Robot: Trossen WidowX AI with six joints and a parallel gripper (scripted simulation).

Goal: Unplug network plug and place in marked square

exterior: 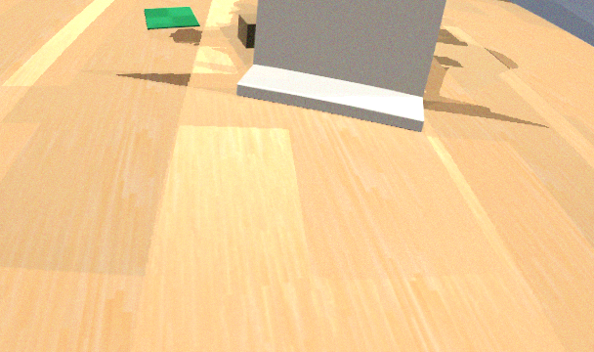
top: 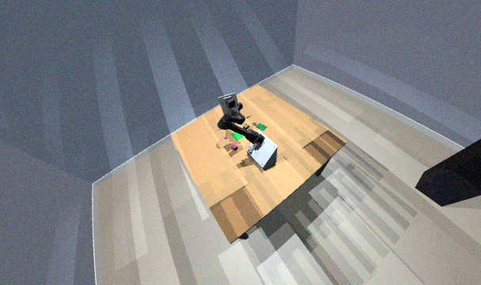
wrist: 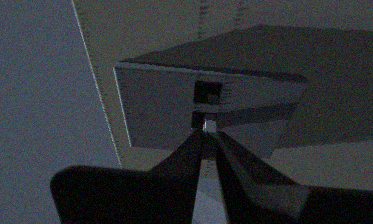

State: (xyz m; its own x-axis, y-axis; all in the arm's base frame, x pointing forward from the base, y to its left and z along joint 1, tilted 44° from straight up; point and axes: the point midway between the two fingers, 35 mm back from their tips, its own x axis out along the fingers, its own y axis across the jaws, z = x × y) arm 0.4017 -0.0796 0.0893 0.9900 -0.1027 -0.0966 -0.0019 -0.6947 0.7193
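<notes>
My gripper tip is now 290 mm above the green marked square, 130 mm past it and 50 mm to the right of it. Round my gripper tip: network plug right at my gripper tip; then grey upright panel 120 mm below, 30 mm ahead, 10 mm to the right.
</notes>
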